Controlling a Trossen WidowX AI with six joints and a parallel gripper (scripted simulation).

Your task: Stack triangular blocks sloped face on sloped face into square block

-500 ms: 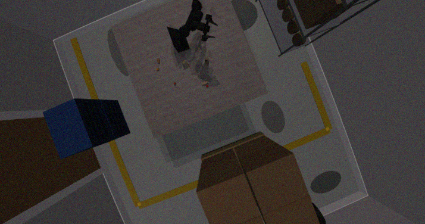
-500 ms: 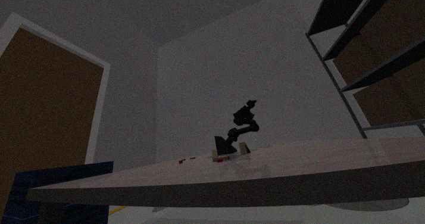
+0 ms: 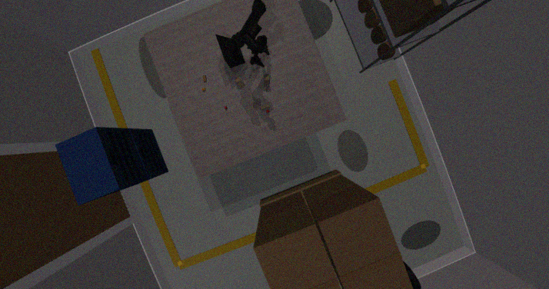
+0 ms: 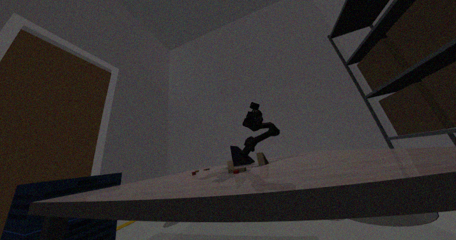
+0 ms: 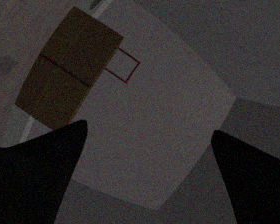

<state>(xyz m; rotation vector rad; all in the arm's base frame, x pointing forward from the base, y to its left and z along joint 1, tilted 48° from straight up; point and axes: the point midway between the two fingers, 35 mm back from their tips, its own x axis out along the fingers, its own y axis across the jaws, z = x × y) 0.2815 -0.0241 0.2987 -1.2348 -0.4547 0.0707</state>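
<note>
My gripper tip is 31 cm above the tan triangular block, 23 cm to the left of it and 4 cm past it.
</note>
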